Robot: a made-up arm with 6 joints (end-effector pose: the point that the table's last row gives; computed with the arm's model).
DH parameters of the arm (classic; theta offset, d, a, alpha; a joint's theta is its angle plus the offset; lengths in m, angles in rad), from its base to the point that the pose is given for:
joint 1: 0 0.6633 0.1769 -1.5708
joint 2: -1.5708 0 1.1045 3.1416
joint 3: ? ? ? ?
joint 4: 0 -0.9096 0 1.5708
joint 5: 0 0 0 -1.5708
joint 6: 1.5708 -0.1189 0 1.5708
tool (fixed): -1.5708 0 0 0
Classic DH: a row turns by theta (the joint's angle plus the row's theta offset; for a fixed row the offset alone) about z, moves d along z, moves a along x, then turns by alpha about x.
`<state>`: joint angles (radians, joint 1 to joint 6).
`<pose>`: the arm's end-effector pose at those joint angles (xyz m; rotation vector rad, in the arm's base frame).
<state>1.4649 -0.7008 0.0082 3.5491 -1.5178 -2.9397</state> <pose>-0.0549 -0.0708 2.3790 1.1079 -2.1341 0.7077</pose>
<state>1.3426 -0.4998 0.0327 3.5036 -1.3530 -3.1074</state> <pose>0.0209 0.2718 2.4196 0.9018 -1.8421 1.0135</pose>
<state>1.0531 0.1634 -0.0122 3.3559 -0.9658 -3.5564</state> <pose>0.6647 1.2093 1.9262 0.5946 -0.5799 1.2746</pose>
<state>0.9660 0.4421 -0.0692 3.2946 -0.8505 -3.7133</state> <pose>0.9431 1.3884 1.4764 0.5642 -0.0615 1.1312</pose>
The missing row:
joint 3: 0 0 0.2536 -1.5708
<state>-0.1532 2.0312 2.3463 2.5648 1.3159 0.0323</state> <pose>1.9970 -0.2449 0.6132 -2.3787 -0.4137 1.2234</pose>
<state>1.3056 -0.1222 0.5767 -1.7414 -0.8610 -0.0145</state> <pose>0.0780 0.6264 2.6005 1.1344 1.0667 2.3012</pose>
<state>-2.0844 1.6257 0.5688 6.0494 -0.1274 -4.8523</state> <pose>-0.9761 -1.7375 -0.1747 0.3621 1.4373 -0.9917</pose>
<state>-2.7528 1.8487 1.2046 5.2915 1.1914 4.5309</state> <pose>-2.0618 -0.7447 0.0388 -0.8548 -2.8377 -1.0199</pose>
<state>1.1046 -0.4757 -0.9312 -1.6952 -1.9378 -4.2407</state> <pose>0.1566 0.5562 1.5039 0.3794 -0.1489 2.9235</pose>
